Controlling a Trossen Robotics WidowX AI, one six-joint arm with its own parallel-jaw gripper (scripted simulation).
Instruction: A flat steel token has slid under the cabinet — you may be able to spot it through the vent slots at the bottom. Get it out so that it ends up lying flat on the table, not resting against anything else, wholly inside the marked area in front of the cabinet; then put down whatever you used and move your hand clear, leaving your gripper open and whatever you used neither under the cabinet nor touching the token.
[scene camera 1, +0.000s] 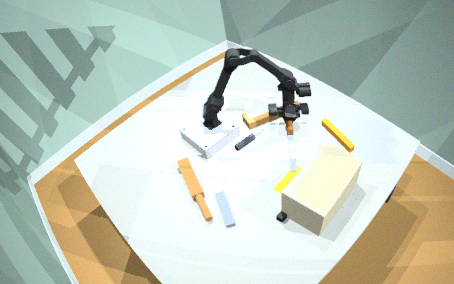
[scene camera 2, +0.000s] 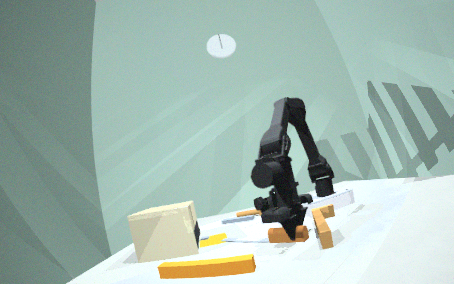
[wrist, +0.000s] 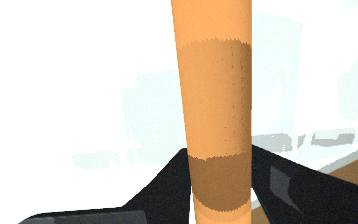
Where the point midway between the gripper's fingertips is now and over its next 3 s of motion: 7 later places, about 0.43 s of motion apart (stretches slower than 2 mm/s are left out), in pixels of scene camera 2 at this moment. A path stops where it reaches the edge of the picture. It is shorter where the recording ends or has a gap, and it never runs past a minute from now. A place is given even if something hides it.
The gripper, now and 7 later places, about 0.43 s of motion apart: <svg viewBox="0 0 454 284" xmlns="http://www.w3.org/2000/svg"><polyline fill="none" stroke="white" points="295,237 295,238 295,240 294,241 293,241 287,242 280,242 274,242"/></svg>
